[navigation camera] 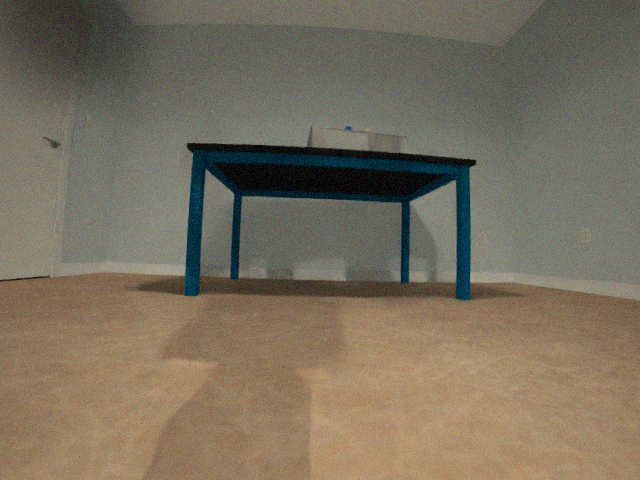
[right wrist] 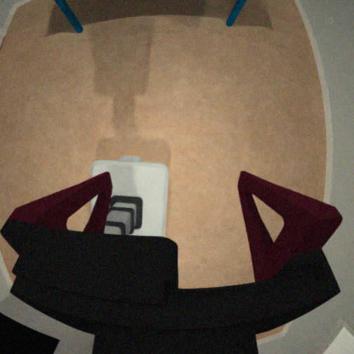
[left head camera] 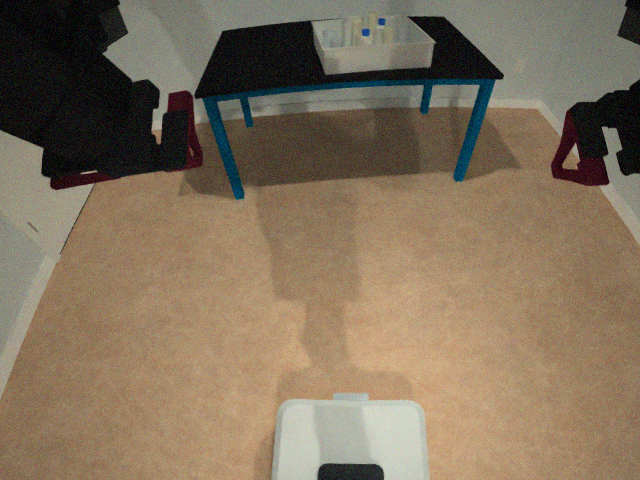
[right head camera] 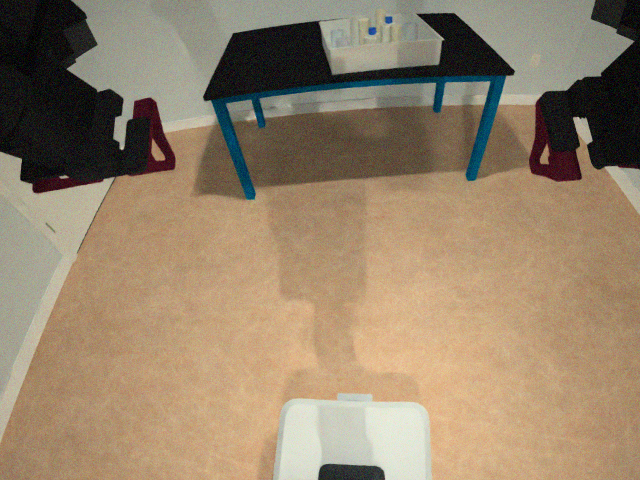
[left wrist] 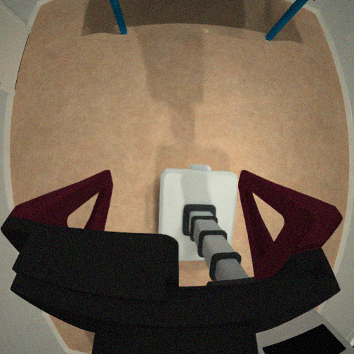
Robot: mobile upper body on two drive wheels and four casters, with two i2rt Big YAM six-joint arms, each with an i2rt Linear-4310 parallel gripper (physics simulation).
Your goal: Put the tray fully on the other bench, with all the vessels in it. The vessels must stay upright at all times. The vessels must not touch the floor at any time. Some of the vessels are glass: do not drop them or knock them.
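Frame: origin at the left arm's base, x right, y up, z back, level; metres.
Seen in the pictures: left gripper, between the fingertips: (left head camera: 158,166) (right head camera: 136,169); right gripper, between the fingertips: (left head camera: 592,168) (right head camera: 575,163).
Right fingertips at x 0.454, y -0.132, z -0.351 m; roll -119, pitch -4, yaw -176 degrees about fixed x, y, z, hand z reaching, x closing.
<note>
A point is followed by its place in that frame.
The whitish translucent tray (left head camera: 377,60) @(x 0.363, y -0.596, z -1.658 m) (right head camera: 385,57) @(x 0.368, y -0.589, z -1.660 m) (navigation camera: 336,138) @(x 0.245, y -0.571, z -1.636 m) stands on the black-topped bench (left head camera: 258,56) @(x -0.256, y -0.648, z -1.893 m) (right head camera: 268,56) @(x -0.251, y -0.648, z -1.911 m) (navigation camera: 330,159) @(x 0.216, y -0.692, z -1.623 m) with blue legs, right of its middle. Several upright vessels stand in it, among them a blue-capped bottle (left head camera: 366,36) @(x 0.311, y -0.491, z -1.695 m) (right head camera: 372,36) @(x 0.309, y -0.496, z -1.690 m), a second blue-capped bottle (left head camera: 381,28) @(x 0.396, y -0.504, z -1.846 m) (right head camera: 388,26) @(x 0.396, y -0.504, z -1.851 m), pale yellowish ones and clear ones. My left gripper (left wrist: 175,176) (left head camera: 126,173) (right head camera: 103,178) is open and empty, raised at the left. My right gripper (right wrist: 174,178) is open and empty, raised at the right. Both are well short of the tray. The other bench does not show.
The bench's front legs (left wrist: 118,17) (right wrist: 69,16) stand on the tan floor (left head camera: 439,258) @(x 0.712, y -1.409, z -1.089 m) (right head camera: 449,258) @(x 0.709, y -1.410, z -1.091 m) ahead, some way beyond my white base (left head camera: 392,434) @(x 0.365, y -1.150, z -0.201 m) (right head camera: 398,434) @(x 0.376, y -1.150, z -0.208 m) (left wrist: 172,200) (right wrist: 155,190). Walls rise behind the bench and at both sides. A door (navigation camera: 25,180) @(x -1.693, y -0.786, z -1.639 m) is at the left.
</note>
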